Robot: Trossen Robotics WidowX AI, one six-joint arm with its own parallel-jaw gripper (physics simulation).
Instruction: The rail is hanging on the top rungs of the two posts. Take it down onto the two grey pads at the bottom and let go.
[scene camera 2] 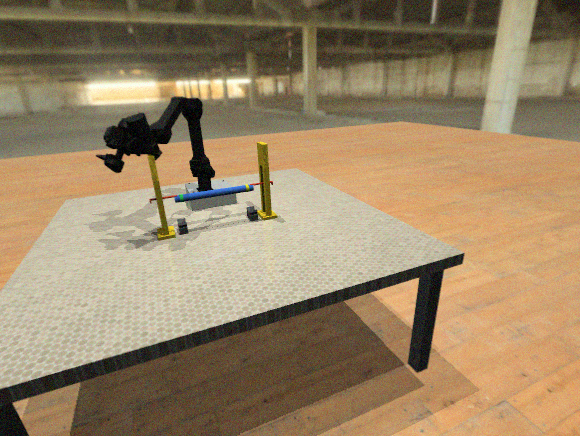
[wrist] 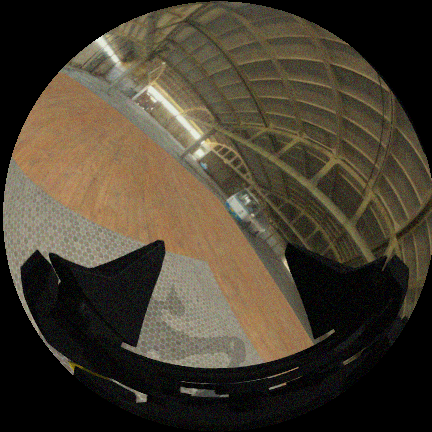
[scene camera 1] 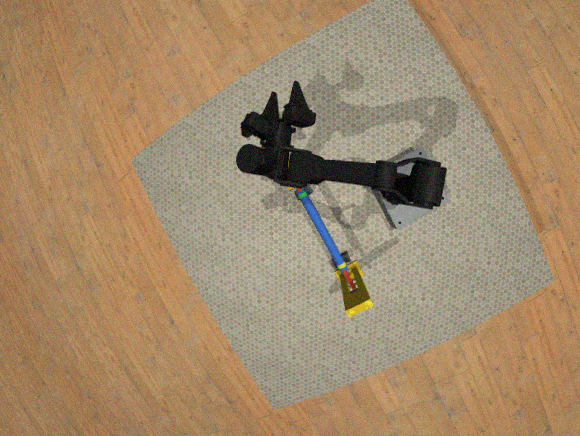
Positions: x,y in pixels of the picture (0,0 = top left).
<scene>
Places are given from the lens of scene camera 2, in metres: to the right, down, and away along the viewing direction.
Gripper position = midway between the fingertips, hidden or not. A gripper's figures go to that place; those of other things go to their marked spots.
gripper (scene camera 2: pixel 101 144): -0.66, -0.26, 1.12
yellow post (scene camera 2: pixel 266 213): -0.10, -0.02, 1.32
</scene>
